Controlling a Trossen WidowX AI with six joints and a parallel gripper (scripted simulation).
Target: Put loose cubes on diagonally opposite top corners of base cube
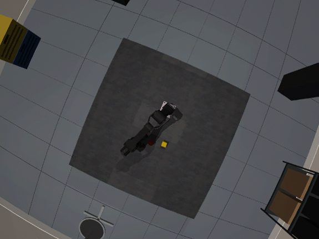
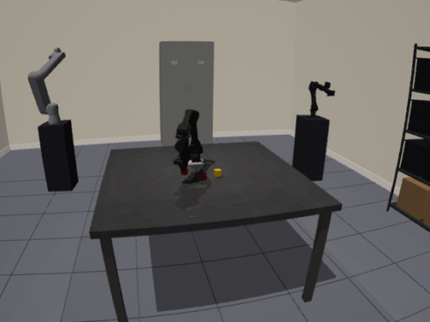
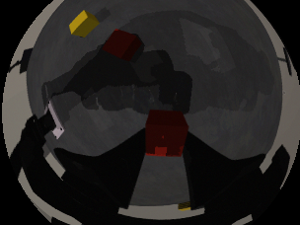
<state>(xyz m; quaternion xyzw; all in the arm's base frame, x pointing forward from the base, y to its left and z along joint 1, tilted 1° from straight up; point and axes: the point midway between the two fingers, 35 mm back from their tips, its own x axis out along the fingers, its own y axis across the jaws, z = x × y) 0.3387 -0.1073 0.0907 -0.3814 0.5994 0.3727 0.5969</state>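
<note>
Right now the yellow base cube is 22 cm to the left of my gripper tip, 6 cm behind it and 4 cm below it.
</note>
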